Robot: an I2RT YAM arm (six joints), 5 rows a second.
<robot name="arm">
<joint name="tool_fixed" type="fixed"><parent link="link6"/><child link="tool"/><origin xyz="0 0 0" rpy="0 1.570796 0"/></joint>
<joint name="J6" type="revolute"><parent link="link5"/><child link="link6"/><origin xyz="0.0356 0 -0.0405" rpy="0 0 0"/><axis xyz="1 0 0"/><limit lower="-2.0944" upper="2.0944"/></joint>
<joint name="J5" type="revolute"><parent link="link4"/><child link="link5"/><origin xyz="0.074 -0.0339 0.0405" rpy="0 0 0"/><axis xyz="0 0 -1"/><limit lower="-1.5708" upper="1.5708"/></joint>
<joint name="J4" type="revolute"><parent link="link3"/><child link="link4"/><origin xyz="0.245 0.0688 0.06" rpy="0 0 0"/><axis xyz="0 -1 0"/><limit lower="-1.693" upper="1.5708"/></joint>
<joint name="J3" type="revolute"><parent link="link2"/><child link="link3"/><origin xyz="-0.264 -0.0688 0" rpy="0 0 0"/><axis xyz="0 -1 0"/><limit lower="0" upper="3.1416"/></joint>
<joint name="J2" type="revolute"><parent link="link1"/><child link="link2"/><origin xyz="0.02 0.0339 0.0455" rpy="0 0 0"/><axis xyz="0 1 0"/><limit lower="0" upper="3.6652"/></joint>
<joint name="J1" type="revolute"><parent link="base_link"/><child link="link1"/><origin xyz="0 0 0.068" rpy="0 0 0"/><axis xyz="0 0 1"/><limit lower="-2.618" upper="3.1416"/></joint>
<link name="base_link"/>
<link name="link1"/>
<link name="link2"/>
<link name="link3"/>
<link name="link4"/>
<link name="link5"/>
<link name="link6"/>
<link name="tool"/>
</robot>
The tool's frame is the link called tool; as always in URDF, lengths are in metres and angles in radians.
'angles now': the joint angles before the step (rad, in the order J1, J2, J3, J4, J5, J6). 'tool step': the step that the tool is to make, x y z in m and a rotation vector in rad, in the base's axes. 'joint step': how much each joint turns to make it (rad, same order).
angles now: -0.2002, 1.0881, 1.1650, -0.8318, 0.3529, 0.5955
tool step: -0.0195, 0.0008, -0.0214, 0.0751, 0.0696, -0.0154
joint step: -0.0240, -0.0602, -0.0853, -0.0705, -0.0482, 0.0366
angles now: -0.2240, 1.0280, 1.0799, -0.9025, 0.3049, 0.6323
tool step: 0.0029, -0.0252, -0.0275, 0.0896, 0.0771, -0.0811
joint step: -0.1292, 0.0550, -0.0566, 0.0115, -0.0798, 0.0022
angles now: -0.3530, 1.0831, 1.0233, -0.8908, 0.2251, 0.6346
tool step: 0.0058, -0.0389, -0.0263, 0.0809, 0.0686, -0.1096
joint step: -0.1606, 0.1135, -0.0182, 0.0390, -0.0650, -0.0188
